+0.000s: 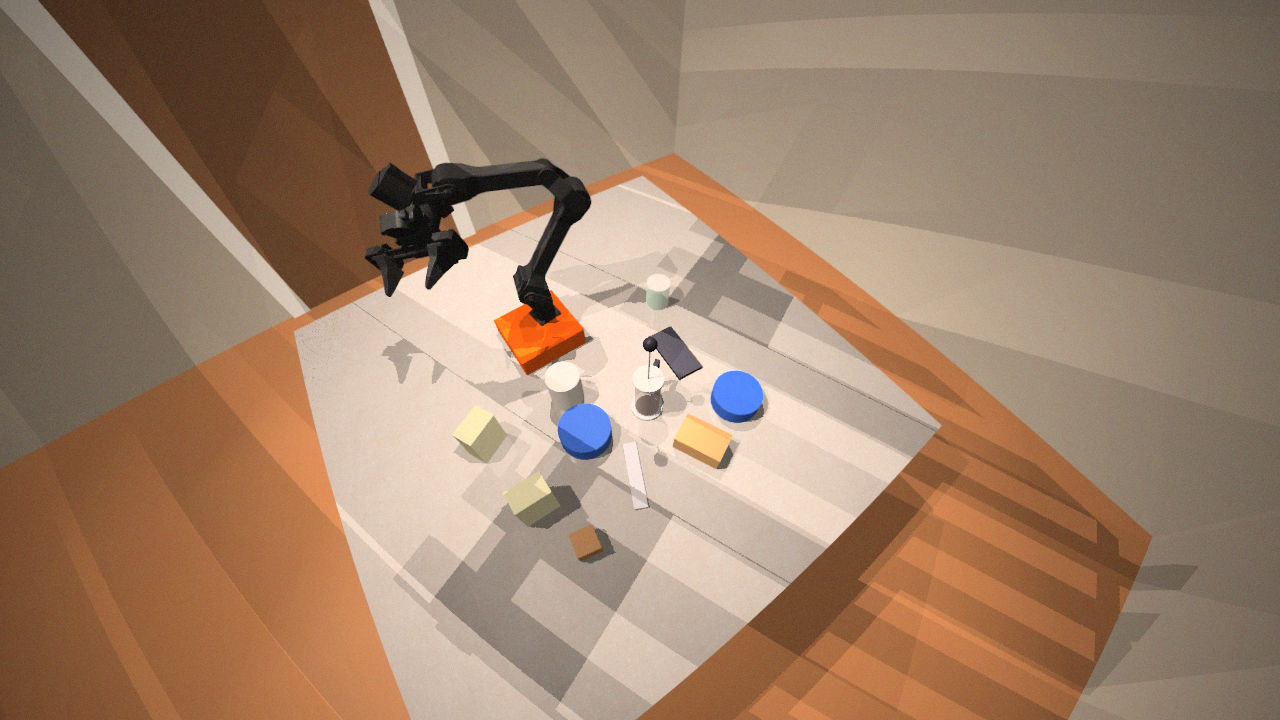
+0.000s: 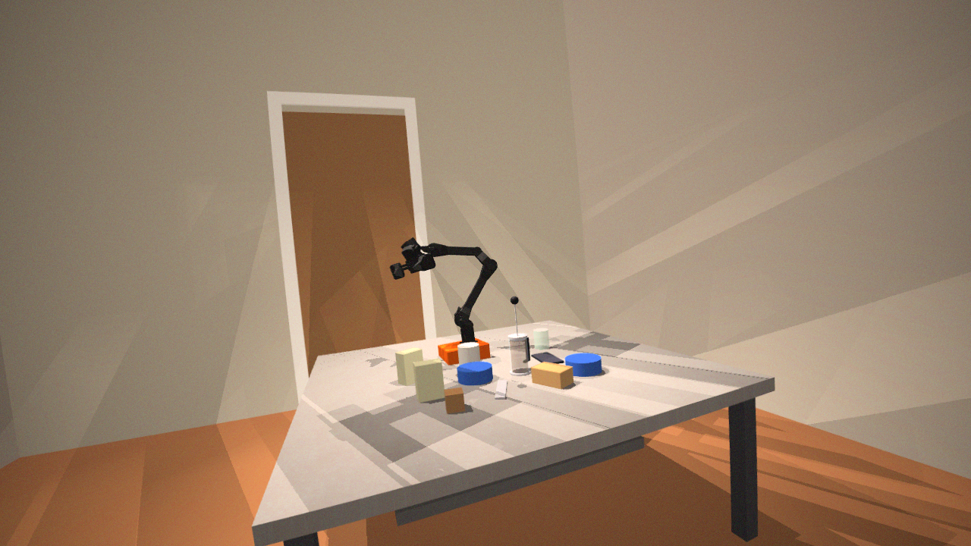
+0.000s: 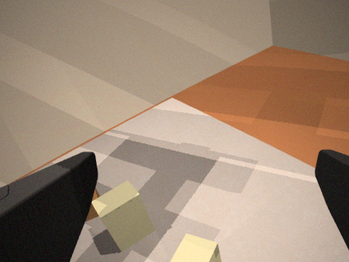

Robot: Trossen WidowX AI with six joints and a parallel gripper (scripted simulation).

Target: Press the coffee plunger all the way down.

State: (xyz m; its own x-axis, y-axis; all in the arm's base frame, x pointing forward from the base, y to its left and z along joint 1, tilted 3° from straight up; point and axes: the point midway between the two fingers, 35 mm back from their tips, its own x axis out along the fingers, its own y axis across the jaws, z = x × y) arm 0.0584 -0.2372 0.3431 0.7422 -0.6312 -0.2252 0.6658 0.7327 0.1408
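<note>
The coffee press is 290 mm ahead of my gripper tip, 320 mm to the left of it and 260 mm below it. Also, from my gripper tip: small brown cube (450 mm ahead, 360 mm below); white cylinder (150 mm ahead, 180 mm to the left, 340 mm below); white strip (400 mm ahead, 170 mm to the left, 380 mm below).
</note>
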